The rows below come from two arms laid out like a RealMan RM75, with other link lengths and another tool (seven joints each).
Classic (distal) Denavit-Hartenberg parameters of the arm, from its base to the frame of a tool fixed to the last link. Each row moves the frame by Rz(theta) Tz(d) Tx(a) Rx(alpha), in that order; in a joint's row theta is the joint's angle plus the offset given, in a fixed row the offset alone. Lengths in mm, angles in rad.
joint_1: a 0, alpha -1.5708, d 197.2, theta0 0
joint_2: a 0, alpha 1.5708, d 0, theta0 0
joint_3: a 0, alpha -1.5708, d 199.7, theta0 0
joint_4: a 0, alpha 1.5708, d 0, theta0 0
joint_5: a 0, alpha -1.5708, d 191.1, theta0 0
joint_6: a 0, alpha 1.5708, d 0, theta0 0
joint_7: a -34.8, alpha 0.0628, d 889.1, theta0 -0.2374
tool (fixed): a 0, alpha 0, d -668.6, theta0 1.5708
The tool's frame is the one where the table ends.
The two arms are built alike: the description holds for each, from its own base.
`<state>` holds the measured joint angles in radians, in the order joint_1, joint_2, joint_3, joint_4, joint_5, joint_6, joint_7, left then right.
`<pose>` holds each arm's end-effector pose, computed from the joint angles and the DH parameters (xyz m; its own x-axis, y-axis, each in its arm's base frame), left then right.
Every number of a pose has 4 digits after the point.
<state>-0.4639 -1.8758 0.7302 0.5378 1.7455 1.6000 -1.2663 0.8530 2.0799 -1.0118 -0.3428 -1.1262 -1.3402 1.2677</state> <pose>-0.2006 0.2831 -0.0390 0.6539 -0.7362 -0.1743 -0.6461 -0.4236 -0.6349 -0.0157 0.3556 -0.0441 -0.3937 -0.8694 -0.2986 -0.5389 -0.0448 0.8412</pose>
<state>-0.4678 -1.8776 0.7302 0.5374 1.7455 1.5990 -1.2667 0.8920 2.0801 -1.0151 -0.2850 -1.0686 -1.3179 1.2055</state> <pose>-0.1993 0.2838 -0.0396 0.6522 -0.7381 -0.1729 -0.6463 -0.4222 -0.6356 -0.0207 0.3626 -0.0464 -0.4072 -0.8539 -0.3240 -0.5299 -0.0681 0.8453</pose>
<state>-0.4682 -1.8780 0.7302 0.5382 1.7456 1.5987 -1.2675 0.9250 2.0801 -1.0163 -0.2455 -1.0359 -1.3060 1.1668</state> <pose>-0.1991 0.2840 -0.0396 0.6522 -0.7381 -0.1728 -0.6463 -0.4222 -0.6357 -0.0262 0.3662 -0.0489 -0.4088 -0.8478 -0.3377 -0.5269 -0.0829 0.8459</pose>
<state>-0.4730 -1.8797 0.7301 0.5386 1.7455 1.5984 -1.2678 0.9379 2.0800 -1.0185 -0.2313 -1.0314 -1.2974 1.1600</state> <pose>-0.1973 0.2849 -0.0400 0.6490 -0.7412 -0.1717 -0.6473 -0.4194 -0.6364 -0.0278 0.3674 -0.0517 -0.4093 -0.8474 -0.3383 -0.5315 -0.0799 0.8433</pose>
